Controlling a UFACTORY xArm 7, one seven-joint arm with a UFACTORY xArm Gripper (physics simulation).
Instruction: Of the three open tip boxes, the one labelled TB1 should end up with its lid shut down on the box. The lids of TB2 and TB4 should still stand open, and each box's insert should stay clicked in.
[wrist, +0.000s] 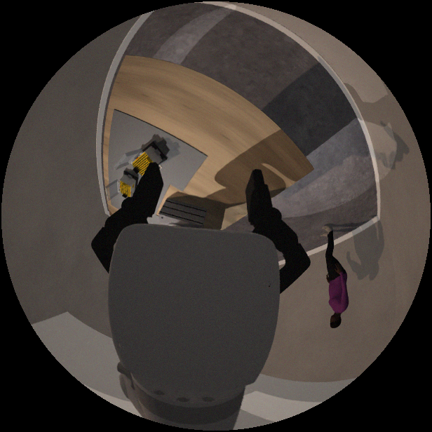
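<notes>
My gripper (203, 174) is open, its two black fingers wide apart with nothing between them, high above the table. Left of it, an open tip box with a yellow insert (141, 163) stands on the grey mat; its grey and dark lid (155, 149) stands open. A second open tip box with a yellow insert (125, 188) stands nearer the table's left edge, its lid (130, 176) also up. The left finger partly covers this area, and a third box cannot be made out. The labels are too small to read, so I cannot tell which box is TB1.
The grey mat (125, 127) lies on the wooden table (200, 105). A dark ribbed object (183, 211) lies beyond the gripper body, between the fingers' bases. A person in a purple top (338, 292) shows at the right, off the table. The gripper's shadow falls across the table's right part.
</notes>
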